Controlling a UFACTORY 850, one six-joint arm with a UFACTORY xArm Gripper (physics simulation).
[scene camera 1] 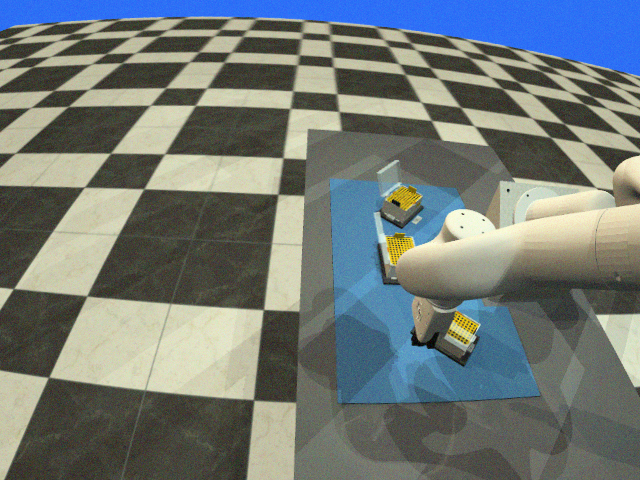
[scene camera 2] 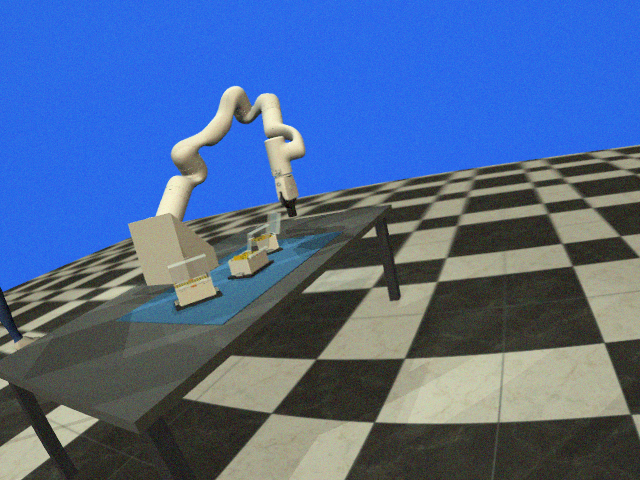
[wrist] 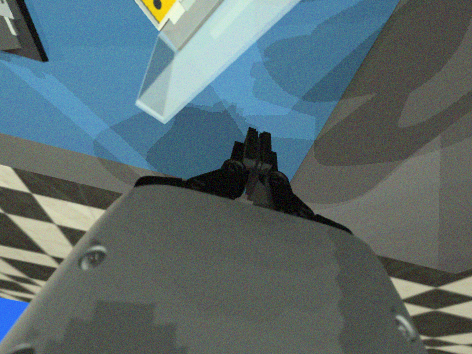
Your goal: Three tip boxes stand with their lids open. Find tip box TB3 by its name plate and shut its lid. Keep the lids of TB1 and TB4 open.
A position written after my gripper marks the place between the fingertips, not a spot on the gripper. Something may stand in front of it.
I see my gripper (scene camera 1: 417, 342), a blue mat (wrist: 287, 83) and a tip box TB4 (scene camera 1: 388, 271).
My gripper shows as well in the wrist view (wrist: 253, 146).
